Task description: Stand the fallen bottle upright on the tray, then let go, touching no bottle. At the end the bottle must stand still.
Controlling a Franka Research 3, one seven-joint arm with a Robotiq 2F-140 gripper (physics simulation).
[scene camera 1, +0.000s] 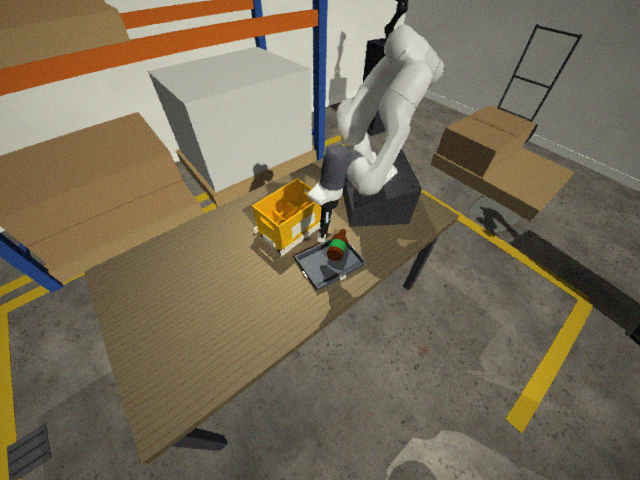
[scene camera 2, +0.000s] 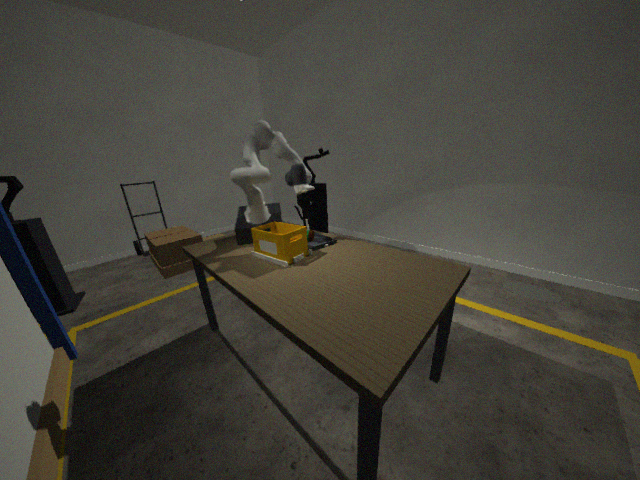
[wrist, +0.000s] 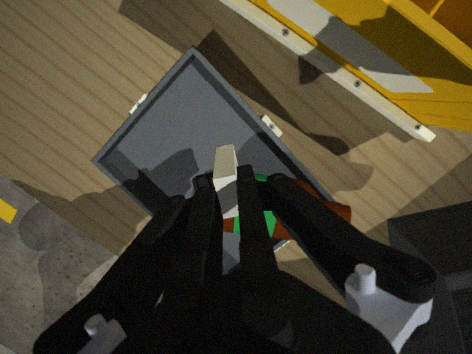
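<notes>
The brown bottle with a green band lies on its side on the grey tray, its neck over the tray's rim. In scene camera 2, a small part of the bottle shows behind the yellow crate. My gripper is shut, with nothing between its fingers. It points down above the tray's crate-side part, beside the bottle, with its pale fingertips pressed together. In the wrist view the black fingers hide part of the bottle. Whether a finger touches the bottle cannot be told.
A yellow crate stands on the wooden table close beside the tray, with a pale base around it. The arm's dark pedestal is behind the tray. The table's long edge runs near the tray's other side.
</notes>
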